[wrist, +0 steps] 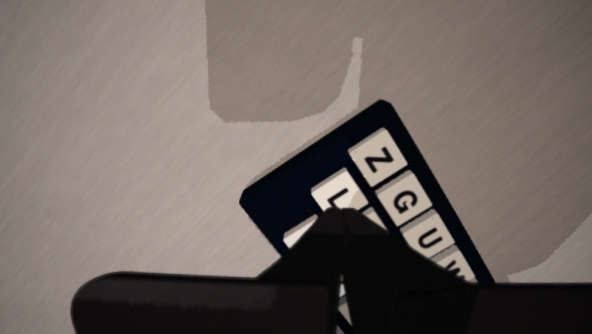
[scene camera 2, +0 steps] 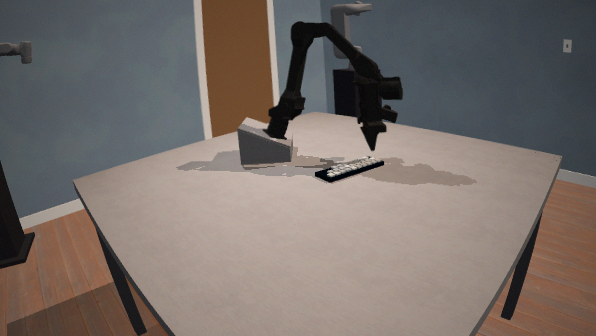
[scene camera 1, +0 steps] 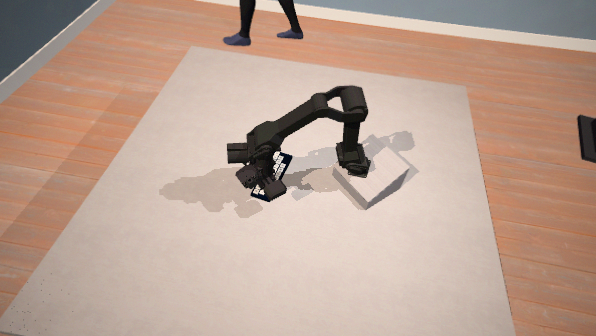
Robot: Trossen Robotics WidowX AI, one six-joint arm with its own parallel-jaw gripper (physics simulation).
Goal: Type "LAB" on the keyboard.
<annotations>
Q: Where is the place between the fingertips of my gripper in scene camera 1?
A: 262,188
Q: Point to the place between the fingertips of my gripper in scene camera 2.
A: At 372,150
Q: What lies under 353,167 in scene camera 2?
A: A dark keyboard.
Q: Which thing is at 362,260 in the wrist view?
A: My gripper.
</annotations>
